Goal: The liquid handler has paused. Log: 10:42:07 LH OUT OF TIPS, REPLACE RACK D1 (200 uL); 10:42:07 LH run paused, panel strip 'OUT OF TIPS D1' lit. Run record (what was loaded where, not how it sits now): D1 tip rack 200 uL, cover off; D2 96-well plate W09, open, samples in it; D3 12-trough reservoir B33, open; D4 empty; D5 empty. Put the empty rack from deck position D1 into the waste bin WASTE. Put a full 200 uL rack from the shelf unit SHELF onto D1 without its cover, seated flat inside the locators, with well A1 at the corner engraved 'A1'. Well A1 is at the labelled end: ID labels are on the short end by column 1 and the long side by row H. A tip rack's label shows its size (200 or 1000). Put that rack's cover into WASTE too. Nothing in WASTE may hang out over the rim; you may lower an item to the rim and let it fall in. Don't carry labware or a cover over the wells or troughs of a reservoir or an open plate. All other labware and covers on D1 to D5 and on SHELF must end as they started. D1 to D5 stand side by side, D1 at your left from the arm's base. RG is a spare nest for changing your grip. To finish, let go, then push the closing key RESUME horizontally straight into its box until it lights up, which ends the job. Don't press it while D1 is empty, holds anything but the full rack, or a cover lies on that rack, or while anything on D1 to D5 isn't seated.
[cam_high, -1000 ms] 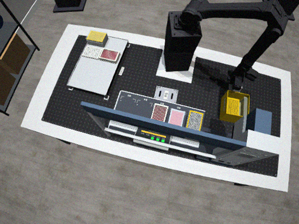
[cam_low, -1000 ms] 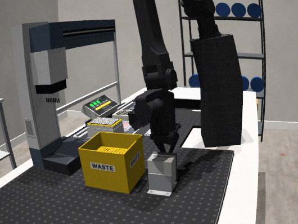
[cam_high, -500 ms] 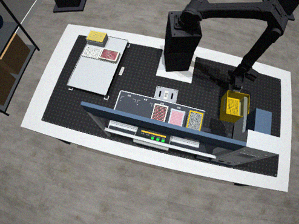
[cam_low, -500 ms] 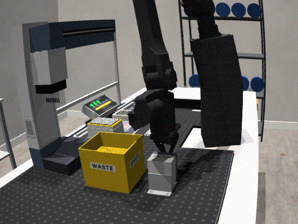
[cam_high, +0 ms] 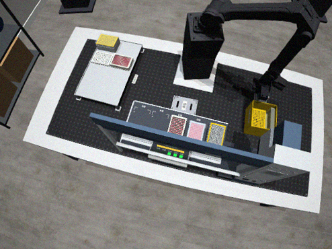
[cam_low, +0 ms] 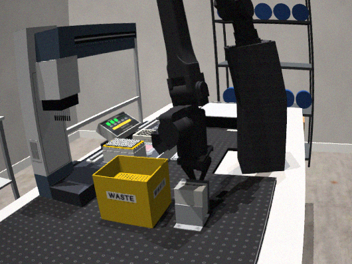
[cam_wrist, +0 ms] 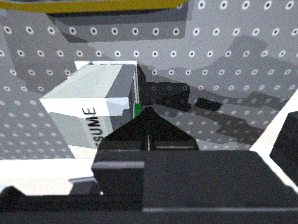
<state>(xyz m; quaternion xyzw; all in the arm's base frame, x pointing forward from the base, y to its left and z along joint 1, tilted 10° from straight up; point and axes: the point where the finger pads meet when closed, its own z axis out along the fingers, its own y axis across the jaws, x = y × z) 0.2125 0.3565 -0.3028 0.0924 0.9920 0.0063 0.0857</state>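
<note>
My hand is 30 mm to the right of the grey resume box, 20 mm above it and 10 mm short of it. The rest, counted from my hand: handler head 400 mm ahead, 300 mm above, 60 mm to the right; clear rack cover 180 mm ahead, 70 mm to the left, 10 mm below; yellow waste bin 170 mm ahead, 40 mm below, 10 mm to the left.
</note>
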